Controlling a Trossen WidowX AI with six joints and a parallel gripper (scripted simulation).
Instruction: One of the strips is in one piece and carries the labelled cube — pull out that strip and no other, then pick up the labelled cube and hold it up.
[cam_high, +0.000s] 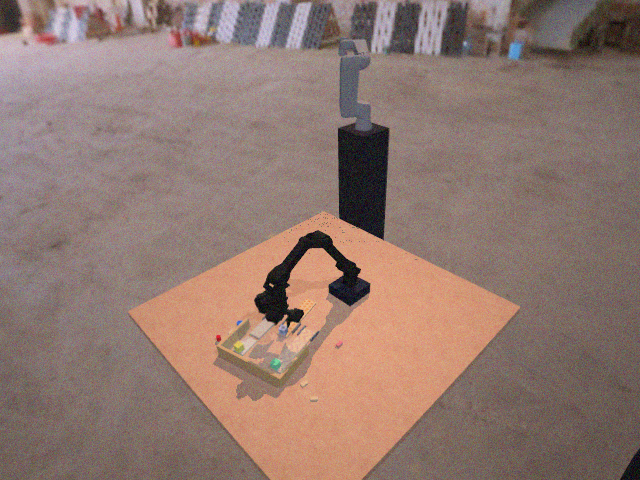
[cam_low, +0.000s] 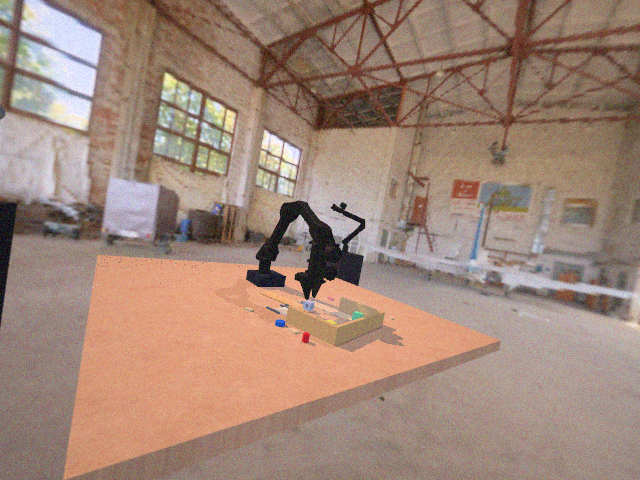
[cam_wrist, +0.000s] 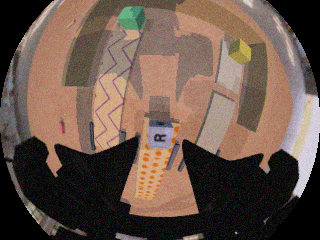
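My gripper tip is 30 mm above the pale blue labelled cube.
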